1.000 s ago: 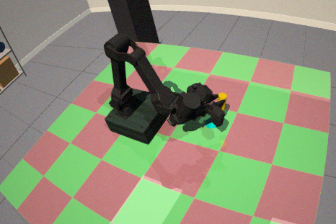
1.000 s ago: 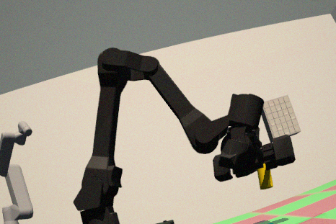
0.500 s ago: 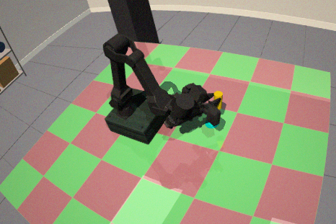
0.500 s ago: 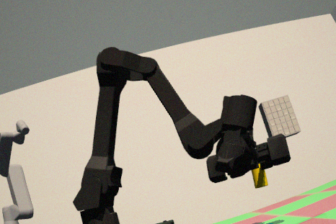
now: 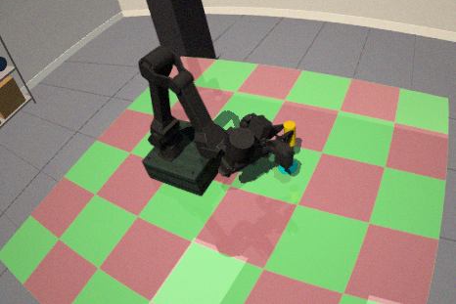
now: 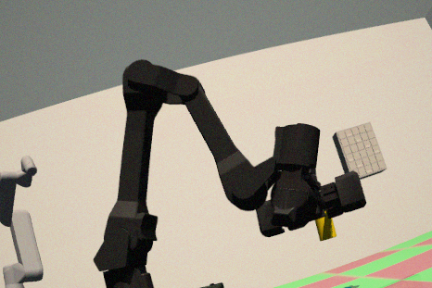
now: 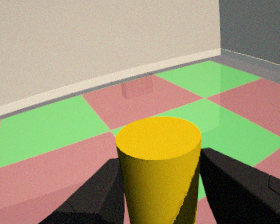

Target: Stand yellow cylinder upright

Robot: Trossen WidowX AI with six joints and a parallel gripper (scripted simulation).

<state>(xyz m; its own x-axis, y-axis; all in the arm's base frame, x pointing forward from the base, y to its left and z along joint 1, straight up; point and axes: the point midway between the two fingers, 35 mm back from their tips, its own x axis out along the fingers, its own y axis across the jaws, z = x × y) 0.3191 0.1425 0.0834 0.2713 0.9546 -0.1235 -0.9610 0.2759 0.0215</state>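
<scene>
Right now my gripper tip is 10 mm past the cyan circle and 160 mm above it. From my gripper tip the other things lie so: yellow cylinder 20 mm below.
</scene>
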